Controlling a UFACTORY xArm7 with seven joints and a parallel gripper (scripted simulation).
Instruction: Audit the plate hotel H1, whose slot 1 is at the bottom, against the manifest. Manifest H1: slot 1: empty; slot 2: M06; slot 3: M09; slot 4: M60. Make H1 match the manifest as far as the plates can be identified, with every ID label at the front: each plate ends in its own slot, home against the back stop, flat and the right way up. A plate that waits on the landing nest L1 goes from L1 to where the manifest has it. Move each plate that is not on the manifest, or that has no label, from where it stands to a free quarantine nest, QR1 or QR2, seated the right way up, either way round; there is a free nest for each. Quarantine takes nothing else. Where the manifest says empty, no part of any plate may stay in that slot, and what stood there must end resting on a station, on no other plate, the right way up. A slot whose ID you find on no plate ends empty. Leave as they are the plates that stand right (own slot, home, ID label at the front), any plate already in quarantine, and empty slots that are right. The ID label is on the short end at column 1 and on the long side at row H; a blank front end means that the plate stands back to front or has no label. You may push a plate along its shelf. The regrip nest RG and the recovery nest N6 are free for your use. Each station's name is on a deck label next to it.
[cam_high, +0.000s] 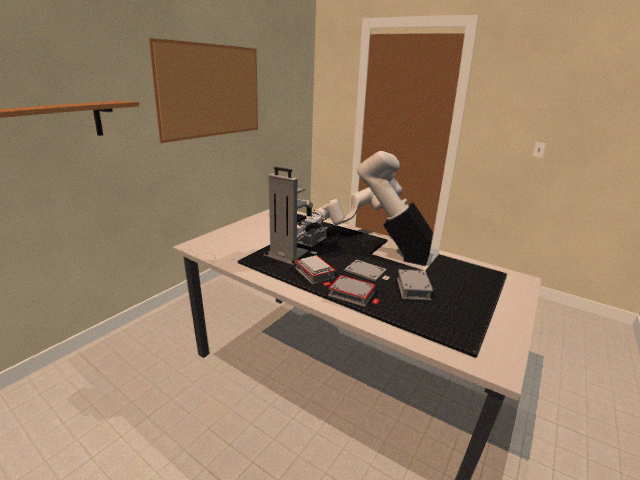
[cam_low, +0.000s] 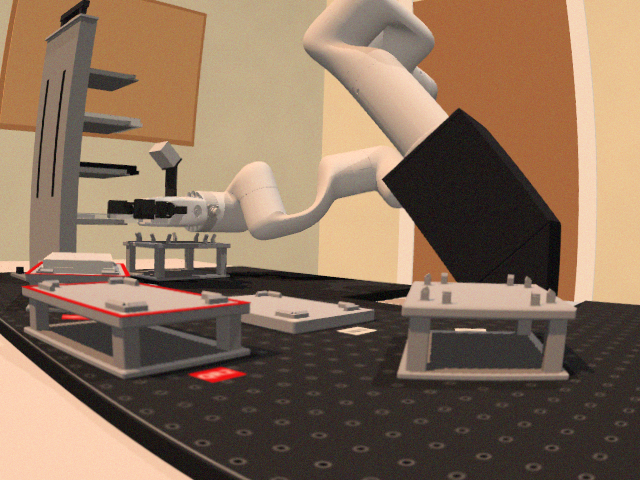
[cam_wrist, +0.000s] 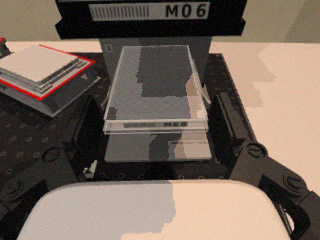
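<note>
The clear plate lies 6 cm ahead of my hand, 1 cm to the left of it and 2 cm below it. Round my hand: hotel tower: 14 cm ahead, 2 cm to the left, 9 cm above; then black plate: 6 cm ahead, 1 cm to the left, 6 cm above; then H1 deck label: 10 cm to the left, 12 cm below.
</note>
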